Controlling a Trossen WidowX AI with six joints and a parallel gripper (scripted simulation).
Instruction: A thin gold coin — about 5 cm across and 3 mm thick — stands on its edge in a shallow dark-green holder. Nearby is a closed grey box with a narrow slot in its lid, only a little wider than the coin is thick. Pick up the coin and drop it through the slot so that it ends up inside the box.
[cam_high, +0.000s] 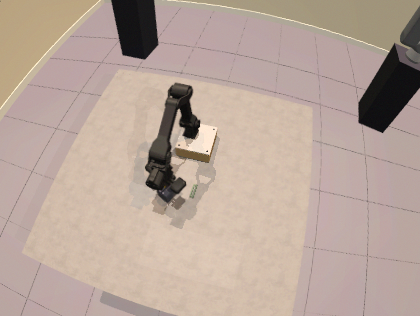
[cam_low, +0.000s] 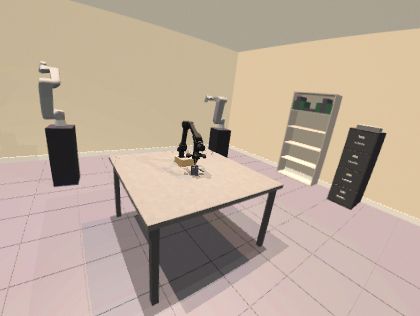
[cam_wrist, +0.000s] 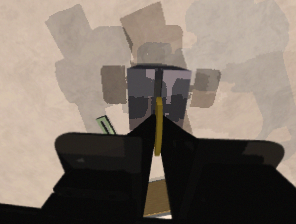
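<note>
My gripper tip is now 1 cm below the gold coin.
</note>
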